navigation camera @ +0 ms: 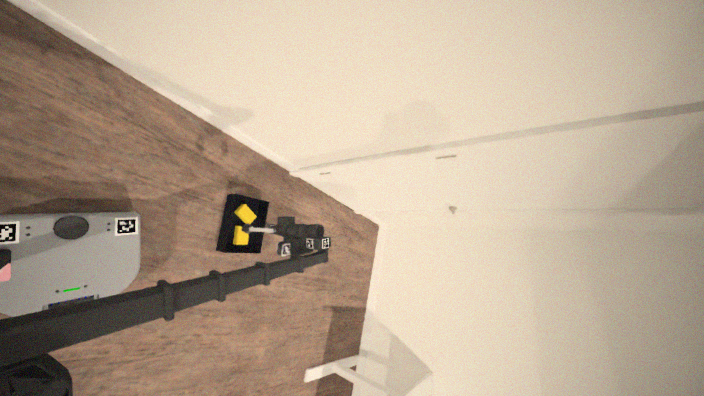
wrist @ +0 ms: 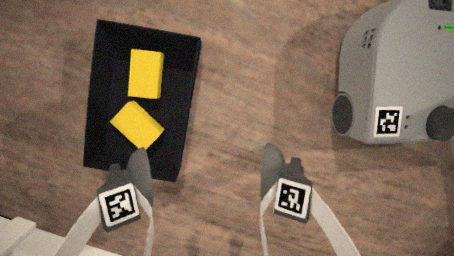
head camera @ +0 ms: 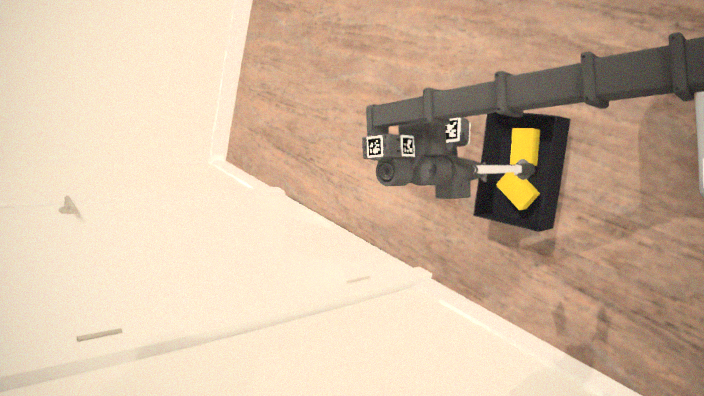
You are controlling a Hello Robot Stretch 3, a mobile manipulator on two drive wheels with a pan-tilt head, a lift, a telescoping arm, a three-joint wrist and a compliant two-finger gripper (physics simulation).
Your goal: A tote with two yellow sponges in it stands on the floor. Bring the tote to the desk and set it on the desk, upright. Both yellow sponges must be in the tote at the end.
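Frame: origin at the robot's base, x left, y back, z up, level; centimetres.
Where they show: gripper, fingertip midpoint: [navigation camera: 255, 227] [wrist: 207, 164] [head camera: 508, 170]; robot's base, origin of the base link: [navigation camera: 72, 226].
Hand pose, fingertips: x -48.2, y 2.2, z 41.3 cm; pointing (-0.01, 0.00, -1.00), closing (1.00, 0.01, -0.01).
Each offset is from my fingertips to the centre of the thing.
The black tote @[dy +1.4, dx -14.2, dz -36.3 cm] [head camera: 561, 165] [navigation camera: 224, 225] [wrist: 192, 100] stands upright on the wooden floor. One yellow sponge @[dy +7.4, dx -13.8, dz -38.7 cm] [head camera: 525, 145] [navigation camera: 241, 237] [wrist: 145, 74] lies in it, and a second yellow sponge @[dy -4.2, dx -16.5, dz -38.7 cm] [head camera: 518, 192] [navigation camera: 245, 214] [wrist: 137, 126] lies askew beside the first. My gripper [head camera: 525, 170] [navigation camera: 246, 228] [wrist: 207, 164] is partly open, with nothing between its fingers. It hangs over the tote in the head view. In the wrist view one finger overlaps the tote's near end and the other shows over floor to the right. The desk cannot be made out in these views.
Pale walls [head camera: 150, 250] [navigation camera: 475, 75] meet the floor beyond the tote. My grey base [navigation camera: 100, 260] [wrist: 415, 75] stands on the tote's other side. My arm [head camera: 465, 102] [navigation camera: 195, 289] stretches past the tote. A white bar-like piece [navigation camera: 320, 373] shows low in the navigation view.
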